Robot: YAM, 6 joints.
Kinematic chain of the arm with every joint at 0, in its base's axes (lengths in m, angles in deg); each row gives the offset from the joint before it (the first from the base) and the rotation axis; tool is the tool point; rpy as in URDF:
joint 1: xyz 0 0 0.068 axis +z
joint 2: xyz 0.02 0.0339 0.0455 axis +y
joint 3: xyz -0.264 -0.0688 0 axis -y
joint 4: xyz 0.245 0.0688 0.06 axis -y
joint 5: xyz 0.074 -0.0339 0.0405 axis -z
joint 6: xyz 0.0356 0 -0.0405 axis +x
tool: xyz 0 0 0 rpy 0 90 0
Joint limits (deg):
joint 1: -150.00..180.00
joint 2: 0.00..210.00
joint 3: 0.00..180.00
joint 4: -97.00..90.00
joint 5: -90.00..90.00
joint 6: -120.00..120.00
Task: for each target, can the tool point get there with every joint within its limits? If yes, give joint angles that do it. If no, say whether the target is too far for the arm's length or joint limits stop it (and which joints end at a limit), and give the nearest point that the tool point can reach.
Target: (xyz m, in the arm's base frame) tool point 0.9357 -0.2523 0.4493
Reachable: no: too far | nearest point 0.5890 -0.1588 0.3222 | short by 0.381 m
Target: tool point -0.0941 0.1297 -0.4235
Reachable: no: joint limits stop it (at a limit: joint 2) | nearest point -0.1007 0.1388 -0.3720 | short by 0.053 m
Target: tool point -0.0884 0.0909 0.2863
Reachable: yes | joints 148.04 34.87 37.67 -35.50 58.44 -63.30
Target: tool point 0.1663 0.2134 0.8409
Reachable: no: too far | nearest point 0.1376 0.1765 0.7052 | short by 0.144 m
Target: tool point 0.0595 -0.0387 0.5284
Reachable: yes | joints -16.89 44.50 88.60 -35.06 33.75 0.95
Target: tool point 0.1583 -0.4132 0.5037
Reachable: yes | joints 106.93 33.66 155.76 9.54 60.93 34.07
